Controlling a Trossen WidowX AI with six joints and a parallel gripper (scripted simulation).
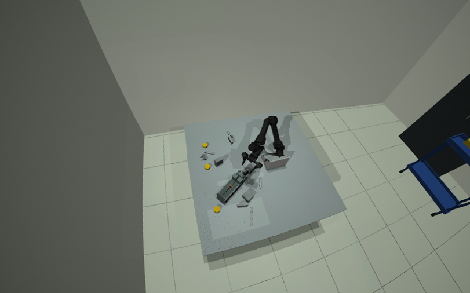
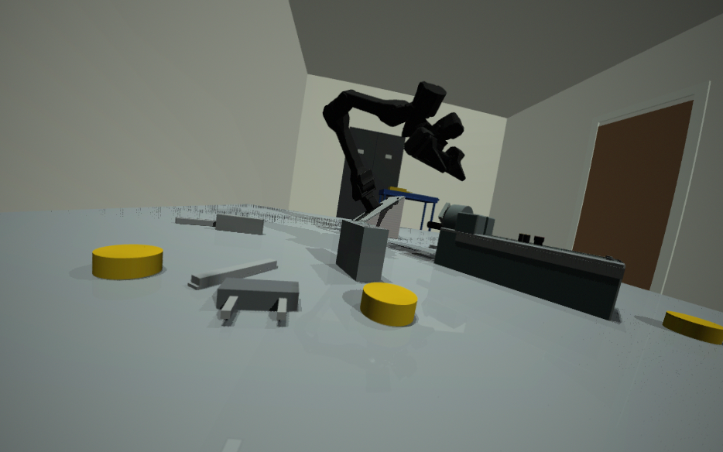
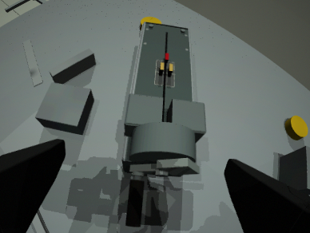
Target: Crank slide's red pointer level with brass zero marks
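The dark crank handle is 120 mm below my gripper tip, 20 mm behind it and 10 mm to the right of it. From my gripper tip the other things lie so: bracket 340 mm to the right, 270 mm ahead, 180 mm below; then red pointer 170 mm ahead, 110 mm below, 60 mm to the left.
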